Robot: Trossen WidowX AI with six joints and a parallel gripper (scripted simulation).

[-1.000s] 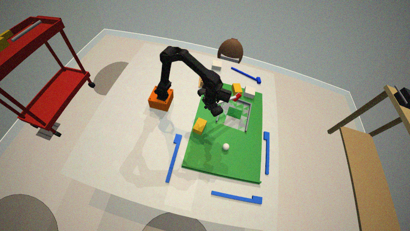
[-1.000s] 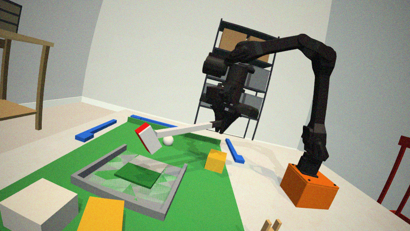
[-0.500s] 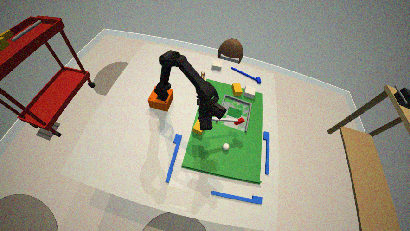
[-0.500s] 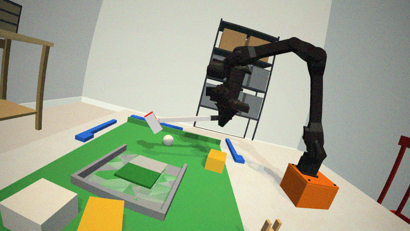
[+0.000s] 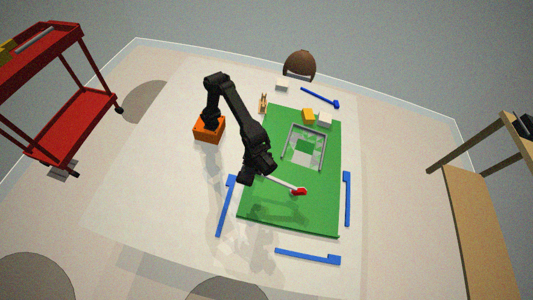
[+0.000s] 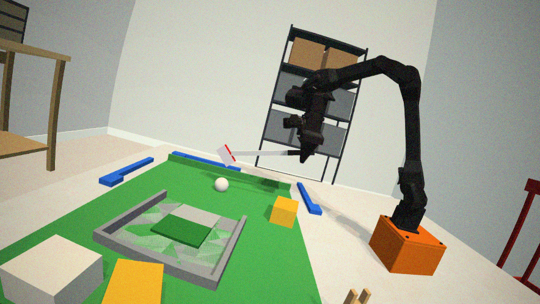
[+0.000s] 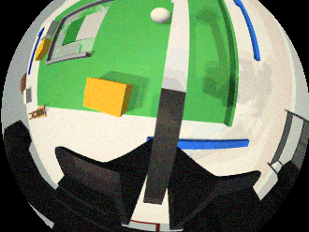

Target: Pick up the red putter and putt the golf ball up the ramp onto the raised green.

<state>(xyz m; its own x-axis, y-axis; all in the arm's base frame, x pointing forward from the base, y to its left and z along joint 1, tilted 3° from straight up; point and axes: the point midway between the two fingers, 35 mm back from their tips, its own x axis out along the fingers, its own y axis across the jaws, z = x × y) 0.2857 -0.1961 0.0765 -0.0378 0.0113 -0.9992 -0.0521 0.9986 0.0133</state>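
Now: gripper tip 12 cm short of the putter and 1 cm to the right of it. The rest, counted from my gripper tip: green mat: 23 cm to the left, 20 cm ahead, 14 cm below; white golf ball: 21 cm ahead, 12 cm below, 5 cm to the left.
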